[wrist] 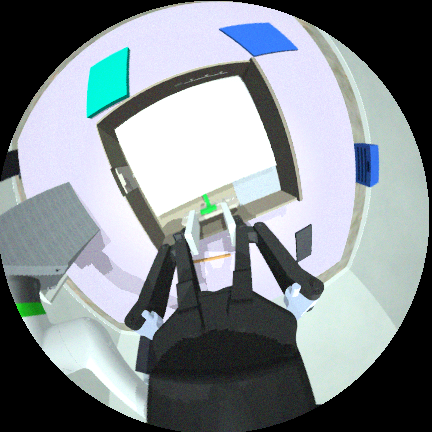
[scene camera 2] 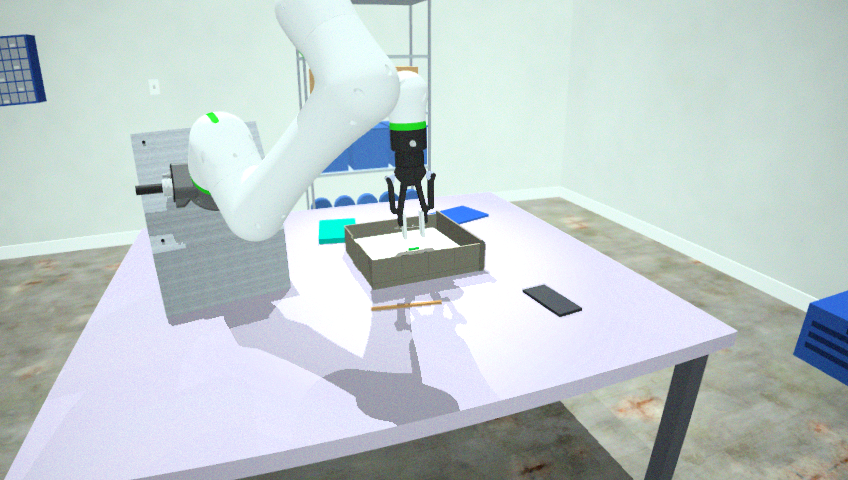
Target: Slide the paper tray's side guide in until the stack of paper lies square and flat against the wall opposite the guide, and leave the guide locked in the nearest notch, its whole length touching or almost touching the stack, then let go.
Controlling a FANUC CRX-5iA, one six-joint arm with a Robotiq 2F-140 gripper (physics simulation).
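Frame: origin at the arm's base, x ahead, y left, z up, level; millimetres.
Where they show: gripper, between the fingertips: (wrist: 209,214) (scene camera 2: 413,236).
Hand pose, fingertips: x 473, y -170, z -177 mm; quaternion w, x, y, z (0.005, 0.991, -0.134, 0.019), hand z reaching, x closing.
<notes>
Things, the pixels of their top centre, and the offset from my fingertips. "spot": a spot on its surface instead.
- dark grey-brown paper tray, centre of its top: (wrist: 202,146) (scene camera 2: 410,229) dz -17, dx +43, dy +95 mm
- paper, centre of its top: (wrist: 194,137) (scene camera 2: 405,244) dz -71, dx +41, dy +122 mm
- green handle, a spot on its surface: (wrist: 207,206) spot: dz -82, dx -6, dy -14 mm
- wooden stick, centre of its top: (scene camera 2: 406,304) (wrist: 200,260) dz -106, dx -108, dy -156 mm
- black slab, centre of its top: (scene camera 2: 551,298) (wrist: 304,244) dz -105, dx +218, dy -318 mm
- teal block, centre of its top: (wrist: 104,77) (scene camera 2: 337,228) dz -95, dx -60, dy +436 mm
- blue sheet, centre of its top: (scene camera 2: 455,214) (wrist: 262,35) dz -105, dx +390, dy +378 mm
The dark grey-brown paper tray (scene camera 2: 395,271) (wrist: 266,107) stands on the table. The white stack of paper (scene camera 2: 386,242) (wrist: 195,145) lies in it, reaching close to the far wall opposite the guide. The side guide has a green handle (scene camera 2: 413,248) (wrist: 207,206) and lies at the stack's near edge in the wrist view. A pale blue patch shows right of the handle there; whether the guide touches its whole length cannot be told. Whether it is locked in a notch cannot be told. My gripper (scene camera 2: 413,226) (wrist: 209,214) is partly open and empty, its fingertips above the tray near the guide.
A wooden stick (scene camera 2: 407,305) (wrist: 212,258) and a black slab (scene camera 2: 552,299) (wrist: 303,242) lie before the tray. A teal block (scene camera 2: 336,230) (wrist: 108,82) and a blue sheet (scene camera 2: 467,214) (wrist: 260,39) lie beyond it. The grey mounting block (scene camera 2: 214,255) (wrist: 45,220) stands left.
</notes>
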